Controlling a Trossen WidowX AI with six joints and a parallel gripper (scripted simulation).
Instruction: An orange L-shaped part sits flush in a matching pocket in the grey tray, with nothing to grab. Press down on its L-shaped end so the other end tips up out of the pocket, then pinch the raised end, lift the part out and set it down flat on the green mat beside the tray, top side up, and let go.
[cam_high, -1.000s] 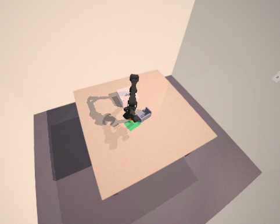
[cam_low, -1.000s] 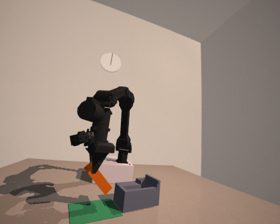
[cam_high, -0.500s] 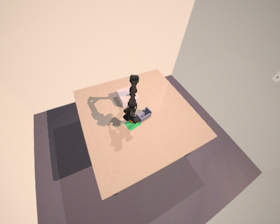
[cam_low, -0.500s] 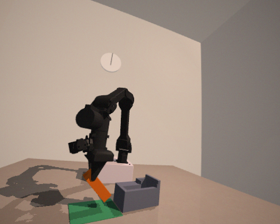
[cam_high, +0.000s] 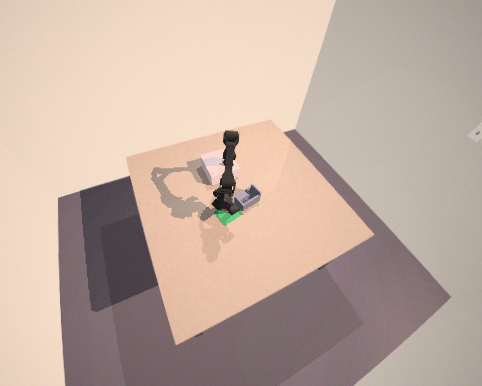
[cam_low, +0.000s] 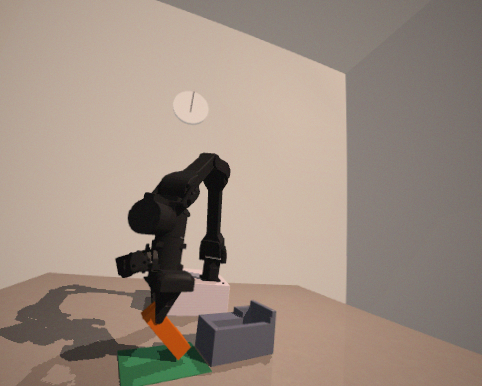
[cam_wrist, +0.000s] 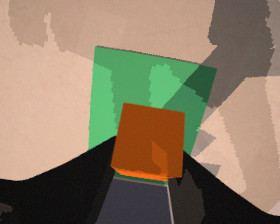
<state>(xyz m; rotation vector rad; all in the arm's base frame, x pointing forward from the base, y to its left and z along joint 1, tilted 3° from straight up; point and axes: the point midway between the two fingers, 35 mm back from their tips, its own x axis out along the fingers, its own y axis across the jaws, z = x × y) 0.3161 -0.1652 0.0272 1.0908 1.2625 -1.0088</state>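
Now: the orange L-shaped part 20 mm behind my gripper tip, 30 mm to the left of it and 30 mm below it. From my gripper tip the other things lie so: green mat: 10 mm behind, 20 mm to the left, 90 mm below.
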